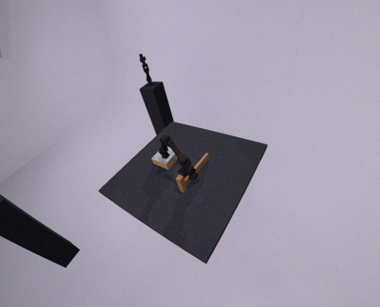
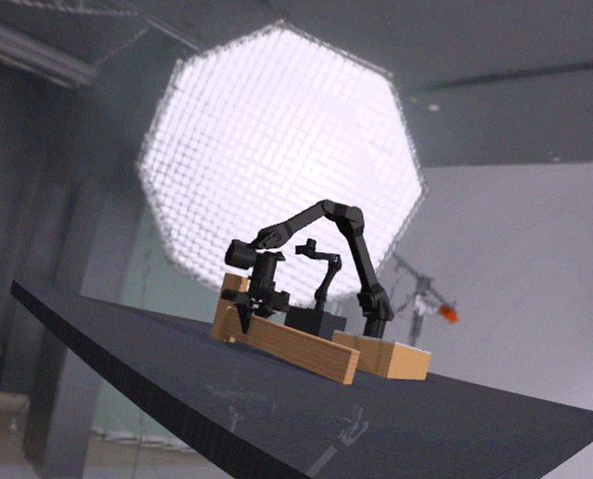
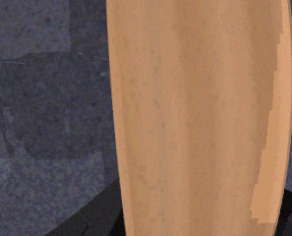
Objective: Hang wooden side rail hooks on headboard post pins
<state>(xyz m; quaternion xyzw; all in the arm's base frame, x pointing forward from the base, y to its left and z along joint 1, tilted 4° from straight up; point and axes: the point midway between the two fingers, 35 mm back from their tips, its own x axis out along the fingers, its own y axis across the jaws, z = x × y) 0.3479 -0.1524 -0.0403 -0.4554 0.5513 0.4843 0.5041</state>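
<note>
My gripper tip is 1 cm past the wooden headboard post, 10 cm to the left of it and 5 cm below it.
</note>
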